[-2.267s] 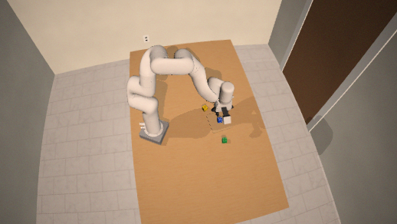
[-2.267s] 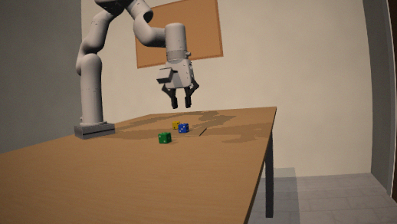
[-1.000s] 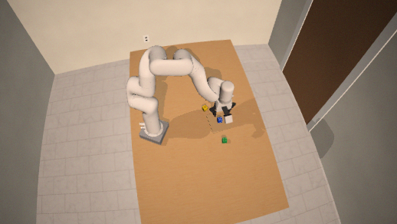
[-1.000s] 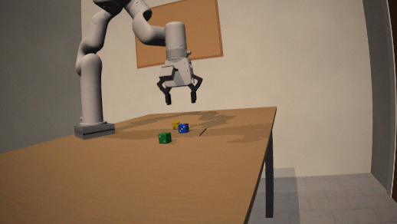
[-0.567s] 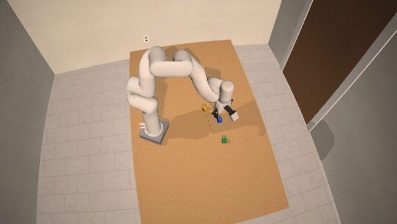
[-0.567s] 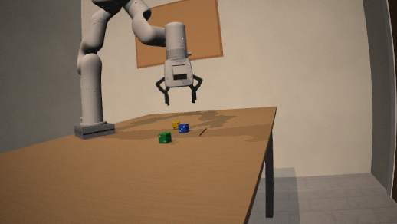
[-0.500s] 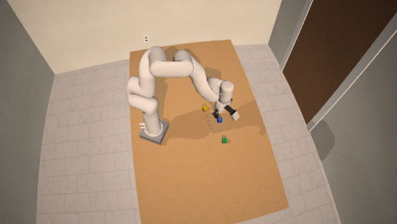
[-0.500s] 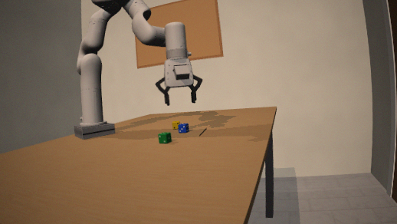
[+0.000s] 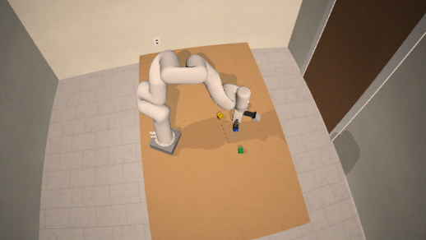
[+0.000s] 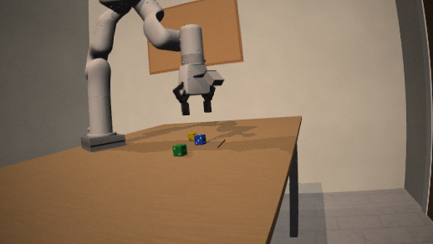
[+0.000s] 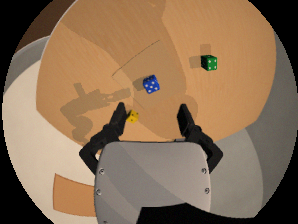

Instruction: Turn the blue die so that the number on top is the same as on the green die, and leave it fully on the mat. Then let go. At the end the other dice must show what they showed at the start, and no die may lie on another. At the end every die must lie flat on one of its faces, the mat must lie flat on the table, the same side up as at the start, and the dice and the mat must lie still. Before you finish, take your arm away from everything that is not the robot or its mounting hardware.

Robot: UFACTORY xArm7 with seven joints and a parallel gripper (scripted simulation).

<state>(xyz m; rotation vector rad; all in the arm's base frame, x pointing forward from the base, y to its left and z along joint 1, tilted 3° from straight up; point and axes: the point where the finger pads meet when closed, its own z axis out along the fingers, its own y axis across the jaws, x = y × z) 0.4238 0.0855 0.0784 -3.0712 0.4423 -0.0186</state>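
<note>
My gripper is now 90 mm above the blue die. Round my hand: green die: 30 mm ahead, 140 mm to the right, 100 mm below; yellow die: 100 mm behind, 90 mm to the left, 100 mm below.
</note>
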